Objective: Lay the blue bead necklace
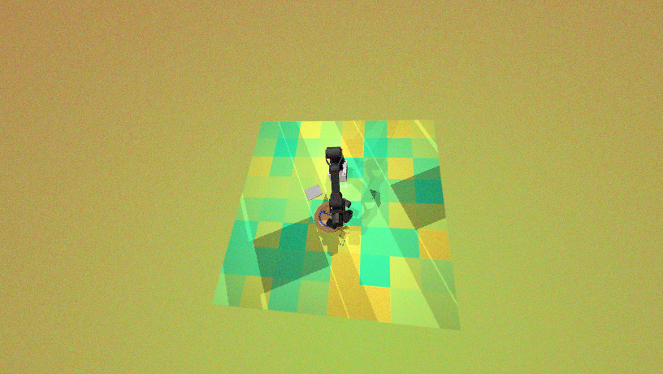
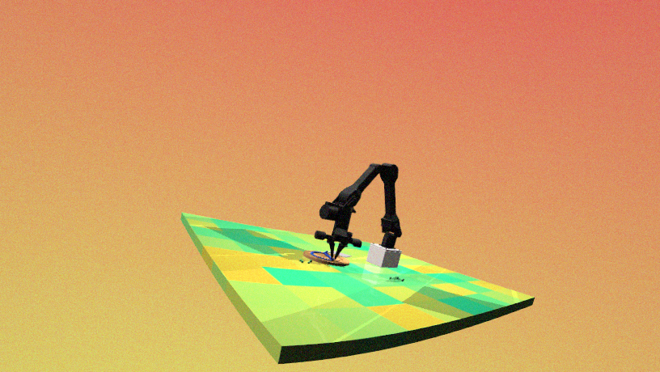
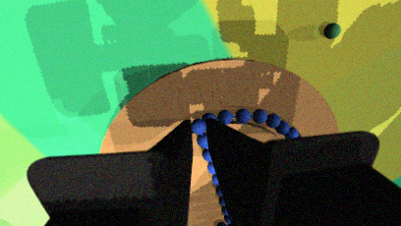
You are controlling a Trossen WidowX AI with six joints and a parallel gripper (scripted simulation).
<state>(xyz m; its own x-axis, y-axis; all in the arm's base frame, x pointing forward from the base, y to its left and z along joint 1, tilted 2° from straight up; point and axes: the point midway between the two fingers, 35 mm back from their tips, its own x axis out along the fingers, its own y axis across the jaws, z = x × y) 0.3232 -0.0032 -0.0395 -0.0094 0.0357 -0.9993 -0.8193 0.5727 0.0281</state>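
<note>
Now: the round bead board 60 mm to the right of my gripper tip, 20 mm behind it and 10 mm below it. The rest, counted from my gripper tip: flat grey piece 190 mm behind, 170 mm to the right, 20 mm below.
</note>
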